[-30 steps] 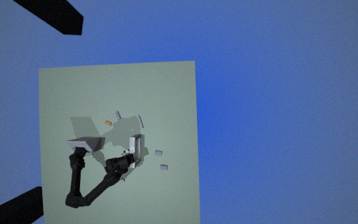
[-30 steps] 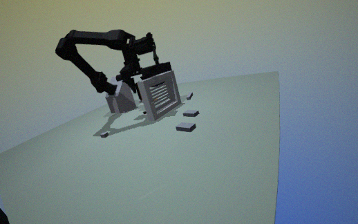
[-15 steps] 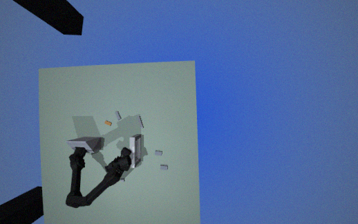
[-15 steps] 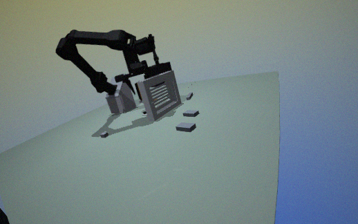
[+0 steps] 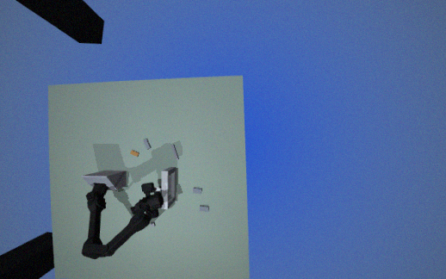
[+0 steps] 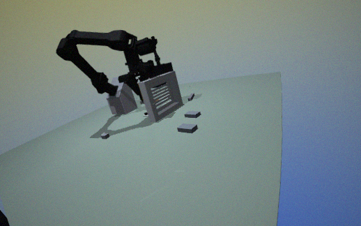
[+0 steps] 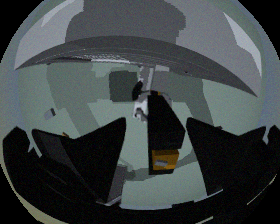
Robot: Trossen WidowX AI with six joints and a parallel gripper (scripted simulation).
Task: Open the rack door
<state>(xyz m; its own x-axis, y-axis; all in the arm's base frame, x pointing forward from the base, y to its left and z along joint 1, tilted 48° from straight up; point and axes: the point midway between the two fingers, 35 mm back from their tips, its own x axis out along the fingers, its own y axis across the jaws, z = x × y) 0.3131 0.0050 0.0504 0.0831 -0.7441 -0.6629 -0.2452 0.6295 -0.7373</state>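
The orange handle is 2 cm below my gripper tip and 1 cm to the left of it.
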